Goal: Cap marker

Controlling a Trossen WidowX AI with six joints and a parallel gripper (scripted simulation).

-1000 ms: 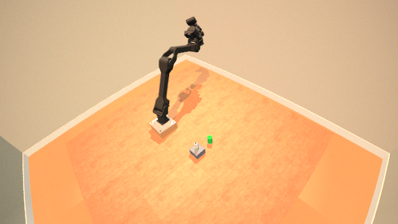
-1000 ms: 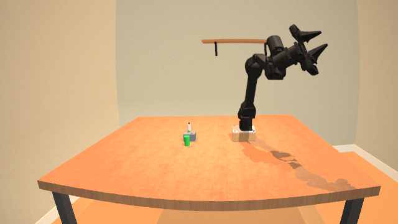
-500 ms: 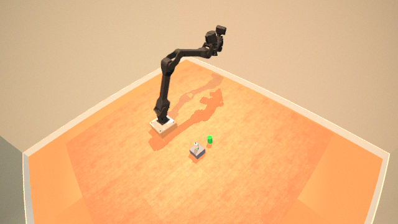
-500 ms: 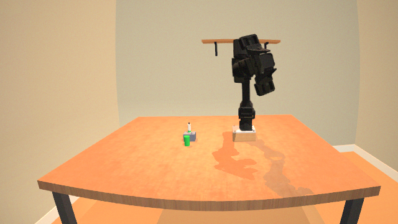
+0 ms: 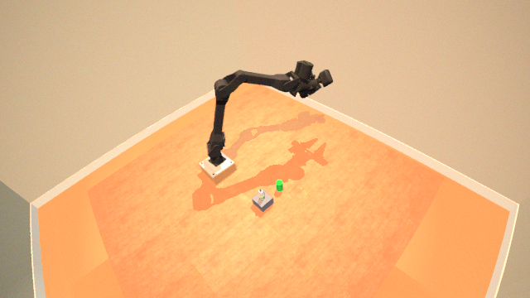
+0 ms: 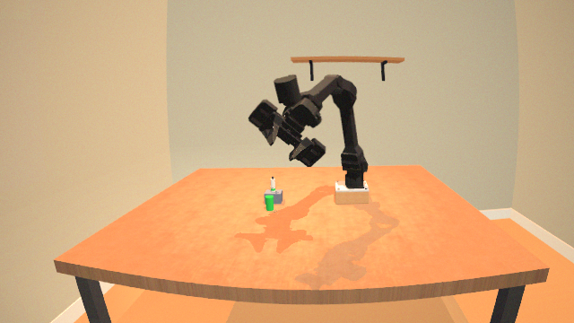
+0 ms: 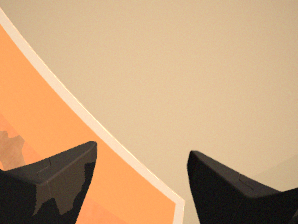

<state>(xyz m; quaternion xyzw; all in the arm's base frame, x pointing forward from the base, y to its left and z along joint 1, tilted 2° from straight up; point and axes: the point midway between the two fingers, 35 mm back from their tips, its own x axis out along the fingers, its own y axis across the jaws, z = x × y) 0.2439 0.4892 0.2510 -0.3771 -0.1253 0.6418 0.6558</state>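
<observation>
My gripper tip is now 45 cm to the left of the green cap, 25 cm above it and 7 cm short of it. From my gripper tip the other things lie so: holder block: 55 cm to the right, 25 cm below, 6 cm ahead.
</observation>
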